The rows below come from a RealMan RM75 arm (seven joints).
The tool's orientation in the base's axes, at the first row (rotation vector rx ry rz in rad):
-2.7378 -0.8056 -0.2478
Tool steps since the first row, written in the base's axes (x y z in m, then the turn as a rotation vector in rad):
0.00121 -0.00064 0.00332 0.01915 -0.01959 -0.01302
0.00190 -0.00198 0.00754 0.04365 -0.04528 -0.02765
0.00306 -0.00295 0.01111 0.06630 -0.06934 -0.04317
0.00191 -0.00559 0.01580 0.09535 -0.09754 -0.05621
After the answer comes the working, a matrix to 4 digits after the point.
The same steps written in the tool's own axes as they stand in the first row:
0.00148 0.00047 -0.00324 0.00292 0.02914 0.00791
0.00238 0.00103 -0.00759 0.00682 0.06648 0.01592
0.00371 0.00169 -0.01117 0.00979 0.10169 0.02511
0.00255 0.00219 -0.01653 0.01659 0.14323 0.03123

The tool's axes in the first row as the columns of a matrix, in the base's axes (rounded; the answer above uses it unrounded):
0.8302 0.5510 0.0853
0.5037 -0.8067 0.3091
0.2391 -0.2136 -0.9472

